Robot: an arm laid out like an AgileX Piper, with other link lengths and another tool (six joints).
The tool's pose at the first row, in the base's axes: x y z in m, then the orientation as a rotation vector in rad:
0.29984 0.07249 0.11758 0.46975 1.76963 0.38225
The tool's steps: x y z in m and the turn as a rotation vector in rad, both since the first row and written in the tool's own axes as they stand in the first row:
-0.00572 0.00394 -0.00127 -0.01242 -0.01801 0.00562
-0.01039 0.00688 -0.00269 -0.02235 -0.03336 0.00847
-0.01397 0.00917 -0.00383 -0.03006 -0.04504 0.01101
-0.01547 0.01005 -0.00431 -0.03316 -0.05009 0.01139
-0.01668 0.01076 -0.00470 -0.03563 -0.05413 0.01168
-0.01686 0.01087 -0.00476 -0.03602 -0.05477 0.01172
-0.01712 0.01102 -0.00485 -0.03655 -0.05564 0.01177
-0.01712 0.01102 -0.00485 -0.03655 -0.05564 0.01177
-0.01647 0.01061 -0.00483 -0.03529 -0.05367 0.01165
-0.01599 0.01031 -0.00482 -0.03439 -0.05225 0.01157
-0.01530 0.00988 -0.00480 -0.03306 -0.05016 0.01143
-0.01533 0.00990 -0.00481 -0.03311 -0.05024 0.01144
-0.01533 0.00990 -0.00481 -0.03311 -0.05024 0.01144
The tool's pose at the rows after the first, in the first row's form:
0.30027 0.07300 0.12461 0.46810 1.74792 0.39163
0.30022 0.07318 0.13030 0.46539 1.72992 0.39764
0.30014 0.07335 0.13470 0.46355 1.71611 0.40256
0.30009 0.07335 0.13650 0.46227 1.71033 0.40398
0.30005 0.07335 0.13796 0.46125 1.70570 0.40509
0.30004 0.07335 0.13818 0.46108 1.70497 0.40526
0.30003 0.07335 0.13849 0.46085 1.70398 0.40549
0.30003 0.07335 0.13849 0.46085 1.70398 0.40549
0.29986 0.07332 0.13774 0.46141 1.70625 0.40492
0.29974 0.07331 0.13719 0.46181 1.70787 0.40451
0.29956 0.07328 0.13640 0.46239 1.71028 0.40390
0.29956 0.07328 0.13643 0.46237 1.71018 0.40393
0.29956 0.07328 0.13643 0.46237 1.71018 0.40393

